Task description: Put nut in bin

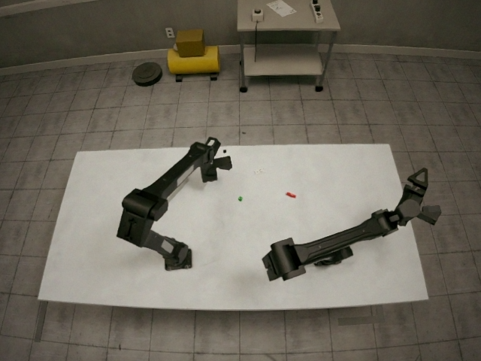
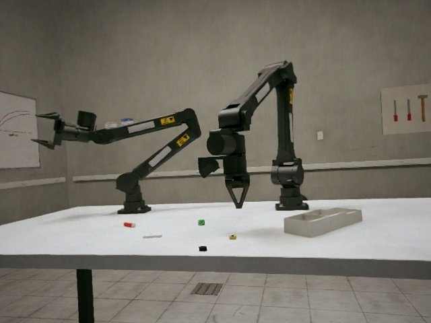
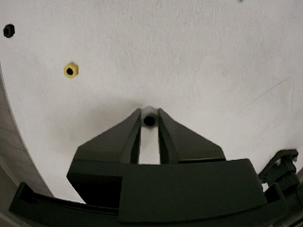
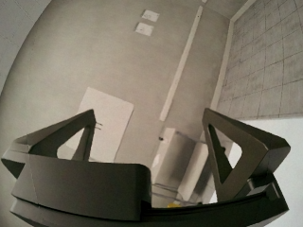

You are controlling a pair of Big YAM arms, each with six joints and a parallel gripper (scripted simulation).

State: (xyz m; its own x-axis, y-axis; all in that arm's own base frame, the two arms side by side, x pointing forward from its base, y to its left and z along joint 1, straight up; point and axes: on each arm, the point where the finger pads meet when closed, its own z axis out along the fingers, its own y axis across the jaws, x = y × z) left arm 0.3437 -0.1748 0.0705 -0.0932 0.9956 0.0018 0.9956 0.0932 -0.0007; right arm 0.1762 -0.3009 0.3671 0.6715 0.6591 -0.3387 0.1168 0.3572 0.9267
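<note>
Now: left hand right at the grey nut. The rest, counted from my left hand: black nut: 19 cm ahead, 7 cm below, 6 cm to the right; then yellow nut: 9 cm ahead, 7 cm below, 1 cm to the right; then green cube: 13 cm to the right, 8 cm behind, 6 cm below.
</note>
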